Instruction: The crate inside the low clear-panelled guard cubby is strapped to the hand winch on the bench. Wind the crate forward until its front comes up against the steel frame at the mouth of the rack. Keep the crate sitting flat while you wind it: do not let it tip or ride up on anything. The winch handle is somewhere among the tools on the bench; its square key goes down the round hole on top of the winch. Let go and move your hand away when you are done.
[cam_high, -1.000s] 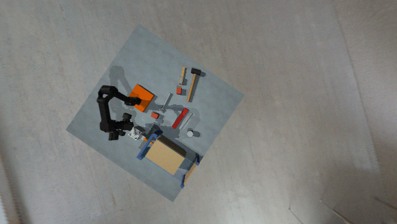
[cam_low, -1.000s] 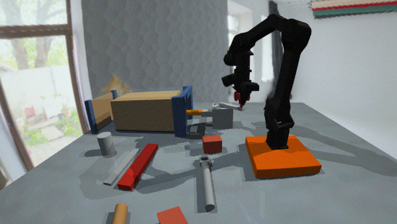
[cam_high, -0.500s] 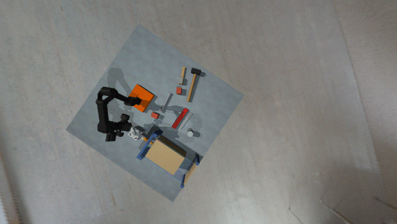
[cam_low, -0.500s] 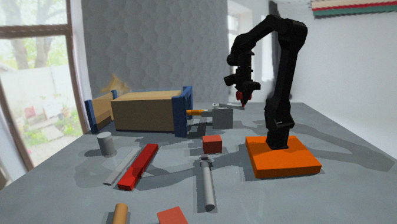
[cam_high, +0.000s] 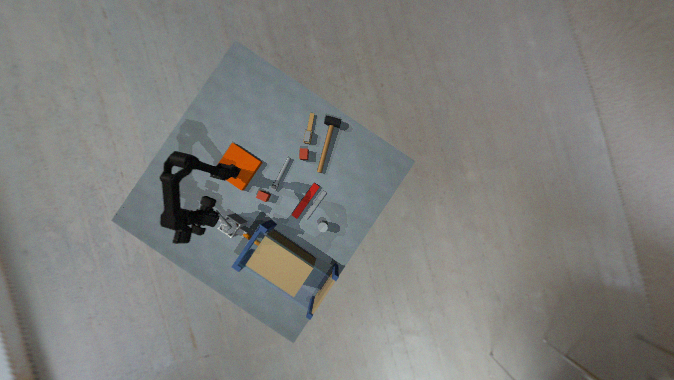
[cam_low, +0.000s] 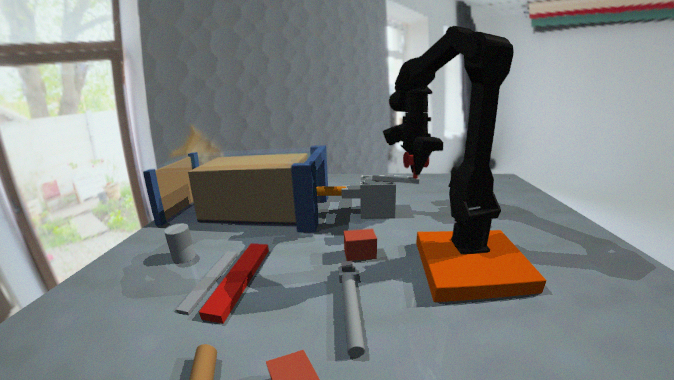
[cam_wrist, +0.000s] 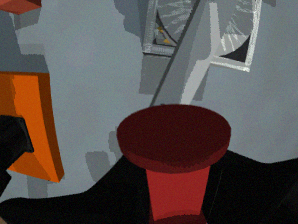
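My gripper tip is now 80 mm short of the grey winch, 80 mm above it and 40 mm to the left of it. From my gripper tip the other things lie so: grey crank handle (40 mm ahead, 10 mm to the right, 10 mm below); red knob (20 mm above); frame (260 mm ahead, 40 mm to the right, 10 mm below).
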